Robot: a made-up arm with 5 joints.
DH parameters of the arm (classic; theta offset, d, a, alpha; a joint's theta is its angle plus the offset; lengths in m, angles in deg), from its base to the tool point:
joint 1: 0 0.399 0 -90
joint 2: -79.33 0 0.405 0
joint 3: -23.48 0 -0.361 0
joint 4: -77.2 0 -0.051 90
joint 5: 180 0.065 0 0
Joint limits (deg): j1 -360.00..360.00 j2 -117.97..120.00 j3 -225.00..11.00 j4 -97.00..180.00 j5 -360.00..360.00
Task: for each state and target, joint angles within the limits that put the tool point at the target. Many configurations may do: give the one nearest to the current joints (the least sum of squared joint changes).
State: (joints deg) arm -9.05 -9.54 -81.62 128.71 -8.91
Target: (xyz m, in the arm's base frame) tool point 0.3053 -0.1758 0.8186
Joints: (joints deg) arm -29.93 -10.46 -82.34 128.74 -8.91
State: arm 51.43 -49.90 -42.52 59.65 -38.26
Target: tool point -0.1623 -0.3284 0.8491
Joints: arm 63.70 -98.08 -69.78 56.94 -38.26
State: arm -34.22 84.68 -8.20 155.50 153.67
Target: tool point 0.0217 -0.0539 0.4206
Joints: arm -68.07 62.71 11.00 134.28 153.67
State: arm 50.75 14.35 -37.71 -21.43 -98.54
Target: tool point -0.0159 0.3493 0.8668
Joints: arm 92.61 -19.51 -58.08 -26.24 -98.54
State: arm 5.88 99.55 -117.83 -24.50 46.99
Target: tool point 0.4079 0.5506 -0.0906
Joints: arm 53.47 111.21 -145.46 3.46 46.99
